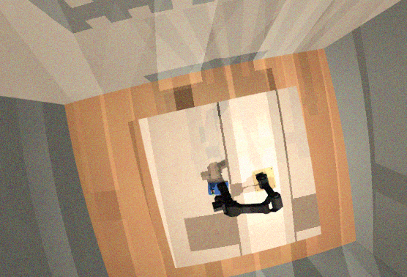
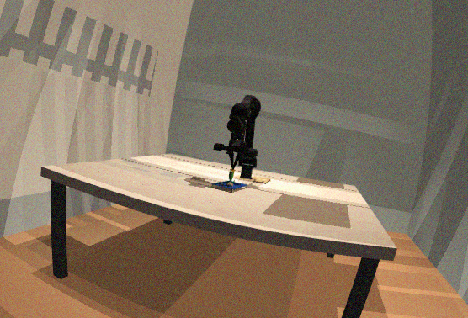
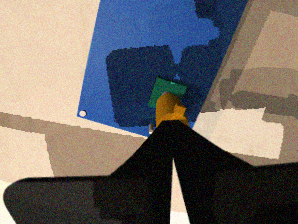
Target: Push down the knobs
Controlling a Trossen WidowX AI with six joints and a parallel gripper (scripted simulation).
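Right now my gripper tip is 1 cm above the orange knob. The rest, counted from my gripper tip: green knob 9 cm ahead, 1 cm below; then potentiometer 3 cm below.
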